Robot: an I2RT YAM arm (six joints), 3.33 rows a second.
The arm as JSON. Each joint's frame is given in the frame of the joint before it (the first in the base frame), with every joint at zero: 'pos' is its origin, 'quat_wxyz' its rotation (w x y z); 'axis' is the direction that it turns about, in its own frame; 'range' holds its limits. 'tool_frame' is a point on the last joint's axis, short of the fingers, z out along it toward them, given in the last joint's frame.
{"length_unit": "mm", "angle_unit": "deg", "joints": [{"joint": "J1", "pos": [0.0, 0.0, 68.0], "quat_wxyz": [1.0, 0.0, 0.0, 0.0], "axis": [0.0, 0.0, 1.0], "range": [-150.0, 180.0]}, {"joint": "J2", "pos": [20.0, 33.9, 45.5], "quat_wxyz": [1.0, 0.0, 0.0, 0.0], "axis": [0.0, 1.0, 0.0], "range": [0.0, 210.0]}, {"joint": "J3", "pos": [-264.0, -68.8, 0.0], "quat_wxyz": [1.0, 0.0, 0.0, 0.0], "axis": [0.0, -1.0, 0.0], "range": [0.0, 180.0]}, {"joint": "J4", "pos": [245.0, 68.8, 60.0], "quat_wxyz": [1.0, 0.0, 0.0, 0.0], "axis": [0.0, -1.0, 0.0], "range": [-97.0, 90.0]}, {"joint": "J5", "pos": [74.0, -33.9, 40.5], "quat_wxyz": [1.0, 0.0, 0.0, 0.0], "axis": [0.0, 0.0, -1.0], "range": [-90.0, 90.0]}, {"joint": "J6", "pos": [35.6, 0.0, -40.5], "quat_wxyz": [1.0, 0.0, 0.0, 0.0], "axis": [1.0, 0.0, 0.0], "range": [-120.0, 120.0]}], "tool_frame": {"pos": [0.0, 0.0, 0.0], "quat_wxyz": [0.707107, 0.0, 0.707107, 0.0]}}
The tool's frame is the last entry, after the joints.
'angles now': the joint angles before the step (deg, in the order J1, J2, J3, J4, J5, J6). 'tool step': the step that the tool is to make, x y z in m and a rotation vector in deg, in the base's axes. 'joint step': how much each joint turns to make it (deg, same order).
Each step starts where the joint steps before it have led.
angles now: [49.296 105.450 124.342 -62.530 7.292 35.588]
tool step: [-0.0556 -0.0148 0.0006 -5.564 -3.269 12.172]
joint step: [5.492 -10.719 -12.393 0.397 -0.605 -9.024]
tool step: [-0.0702 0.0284 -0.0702 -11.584 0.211 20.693]
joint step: [12.959 -4.882 -19.704 5.609 -0.974 -9.438]
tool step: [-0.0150 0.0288 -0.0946 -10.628 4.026 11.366]
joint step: [3.688 6.497 -12.407 7.964 -3.947 -6.601]
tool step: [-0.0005 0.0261 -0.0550 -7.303 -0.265 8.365]
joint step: [1.327 9.320 -0.343 2.999 -0.271 -7.463]
